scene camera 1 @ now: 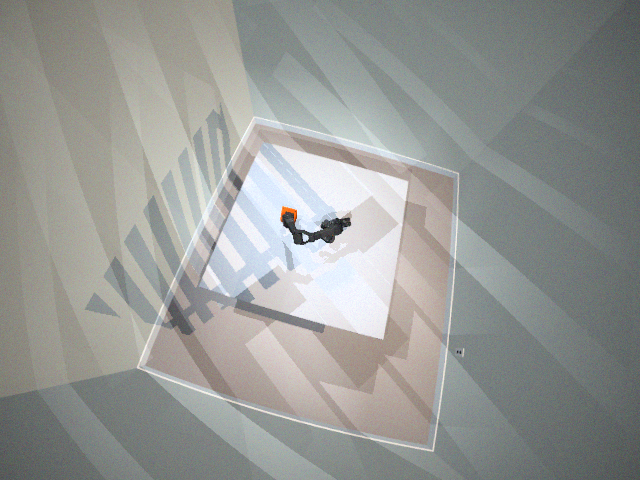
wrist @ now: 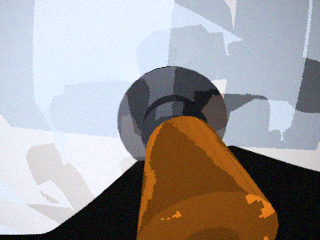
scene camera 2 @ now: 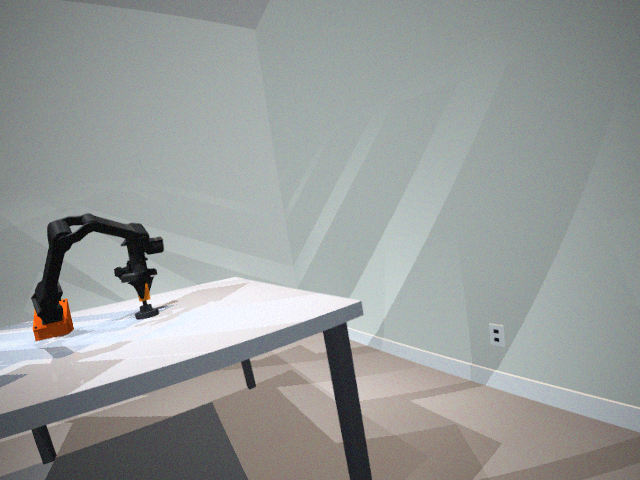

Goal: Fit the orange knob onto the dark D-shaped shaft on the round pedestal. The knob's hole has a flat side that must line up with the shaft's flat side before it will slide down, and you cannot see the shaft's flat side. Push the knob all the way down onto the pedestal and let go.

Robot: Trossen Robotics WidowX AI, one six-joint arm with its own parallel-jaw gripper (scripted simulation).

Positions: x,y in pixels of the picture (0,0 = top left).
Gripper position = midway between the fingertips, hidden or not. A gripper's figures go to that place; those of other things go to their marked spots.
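Labels:
My gripper (wrist: 186,161), 0.10 m from the lens. Orange knob (wrist: 191,177), 0.05 m from the lens.

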